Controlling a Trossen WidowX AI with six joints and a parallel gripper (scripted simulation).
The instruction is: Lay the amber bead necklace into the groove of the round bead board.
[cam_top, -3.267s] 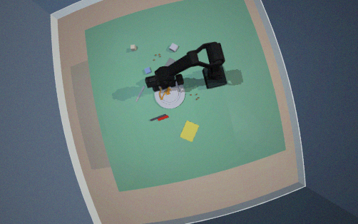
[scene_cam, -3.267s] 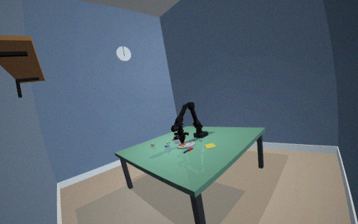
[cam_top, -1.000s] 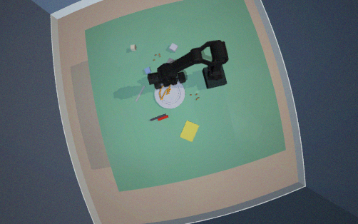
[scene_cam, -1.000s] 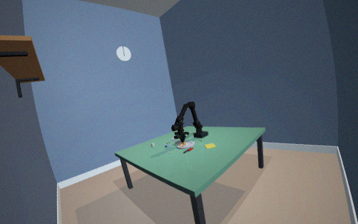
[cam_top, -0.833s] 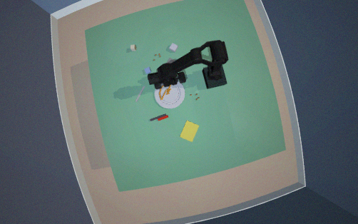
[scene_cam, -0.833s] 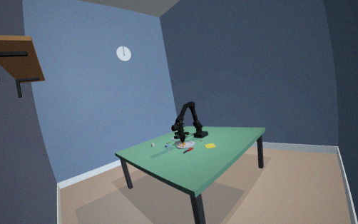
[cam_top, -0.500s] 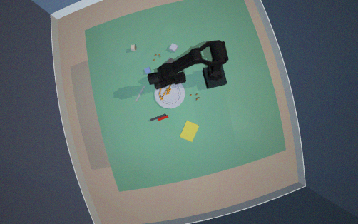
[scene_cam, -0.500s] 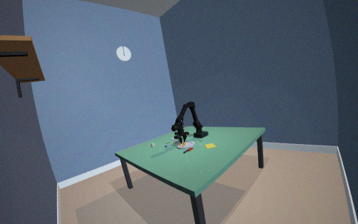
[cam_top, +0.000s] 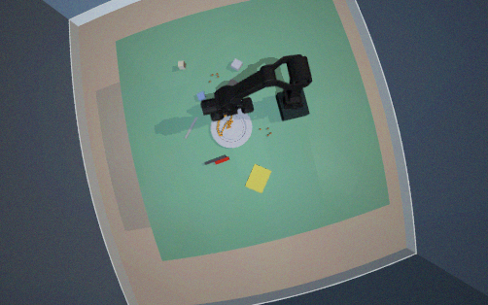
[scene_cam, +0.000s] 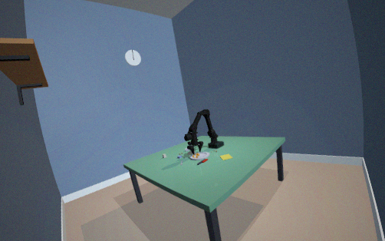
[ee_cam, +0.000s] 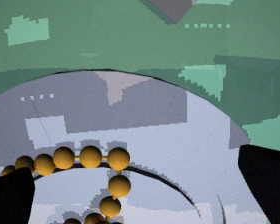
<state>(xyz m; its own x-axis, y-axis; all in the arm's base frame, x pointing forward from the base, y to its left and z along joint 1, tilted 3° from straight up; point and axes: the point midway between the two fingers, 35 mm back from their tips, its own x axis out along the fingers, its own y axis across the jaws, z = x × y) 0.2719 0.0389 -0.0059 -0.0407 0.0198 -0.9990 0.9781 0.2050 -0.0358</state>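
My gripper tip is now 10 mm short of the round grey bead board, 60 mm to the right of it and 10 mm above it. From my gripper tip the other things lie so: grey rod 210 mm ahead, 50 mm to the left, 20 mm below; then blue block 150 mm ahead, 100 mm to the right, 10 mm below; then grey plate 120 mm to the right, 20 mm below.
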